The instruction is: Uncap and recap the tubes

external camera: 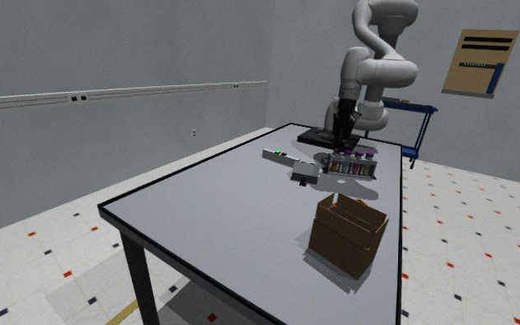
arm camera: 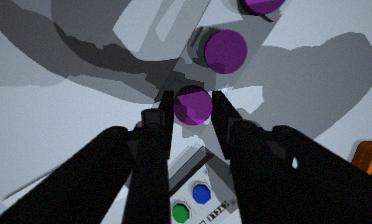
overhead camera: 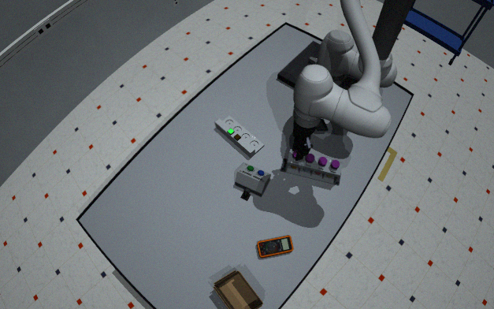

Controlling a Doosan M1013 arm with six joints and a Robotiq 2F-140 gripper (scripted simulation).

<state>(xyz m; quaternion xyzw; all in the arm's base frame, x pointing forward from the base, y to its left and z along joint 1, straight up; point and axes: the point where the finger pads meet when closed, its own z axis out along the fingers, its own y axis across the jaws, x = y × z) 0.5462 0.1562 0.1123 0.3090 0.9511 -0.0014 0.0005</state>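
Now: the purple cap 20 mm behind my hand, 50 mm to the left of it and 40 mm below it. The rest, counted from my hand: green key 140 mm ahead, 120 mm to the right, 80 mm below; then blue key 130 mm ahead, 70 mm to the right, 80 mm below; then key housing 150 mm ahead, 90 mm to the right, 100 mm below.
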